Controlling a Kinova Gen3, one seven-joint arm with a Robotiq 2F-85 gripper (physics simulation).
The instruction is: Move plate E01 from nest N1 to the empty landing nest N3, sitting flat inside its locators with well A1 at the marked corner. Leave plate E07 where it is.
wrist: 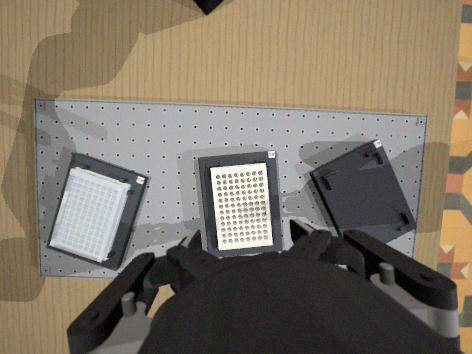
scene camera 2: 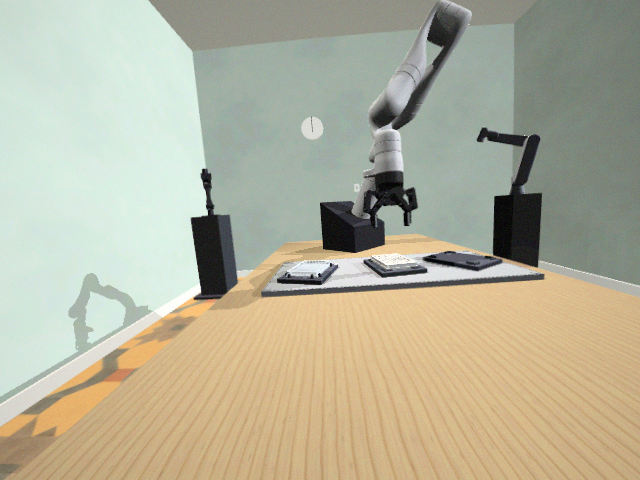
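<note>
A white plate with round wells [scene camera 2: 393, 260] [wrist: 242, 207] lies in the middle dark nest [scene camera 2: 400, 272] [wrist: 204, 180]. A clear plate [scene camera 2: 310, 268] [wrist: 90, 215] lies in the nest [wrist: 127, 220] at the left. The empty nest [scene camera 2: 465, 260] [wrist: 365, 195], which matches N3, stands turned at the right, with small black locators at its corners. A pale label [wrist: 378, 144] marks its upper corner. Plate names are not readable, so I cannot tell which is E01. My gripper [scene camera 2: 391, 222] [wrist: 246, 234] is open and empty, high above the middle nest.
A grey perforated board [scene camera 2: 351, 266] [wrist: 165, 120] carries the three nests on the wooden table [scene camera 2: 361, 372] [wrist: 300, 60]. The dark robot base [scene camera 2: 346, 232] stands behind the board. Two small dark arms stand on black pedestals [scene camera 2: 211, 253] [scene camera 2: 516, 227] beyond the table sides.
</note>
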